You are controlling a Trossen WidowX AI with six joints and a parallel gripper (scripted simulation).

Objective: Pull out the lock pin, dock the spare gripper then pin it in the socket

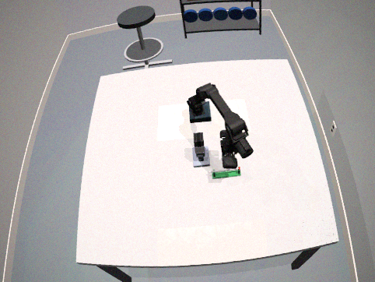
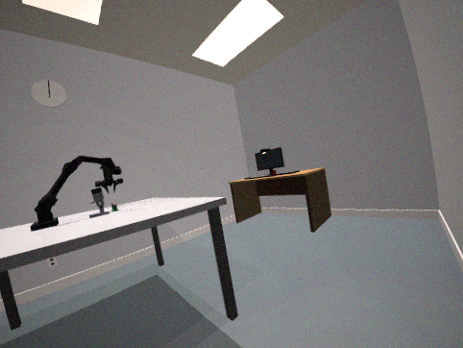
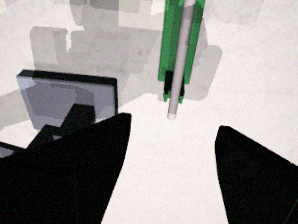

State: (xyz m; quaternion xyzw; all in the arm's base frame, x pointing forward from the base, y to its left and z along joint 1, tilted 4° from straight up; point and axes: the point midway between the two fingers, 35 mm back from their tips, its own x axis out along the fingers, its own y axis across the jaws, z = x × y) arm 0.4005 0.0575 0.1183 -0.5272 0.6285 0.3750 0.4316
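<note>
My gripper tip is now 1 cm short of the green cradle, 1 cm to the right of it and 11 cm above it. Round my gripper tip: spare gripper 11 cm behind, 9 cm to the right, 1 cm below; then mount 12 cm behind, 8 cm to the right, 8 cm below.
</note>
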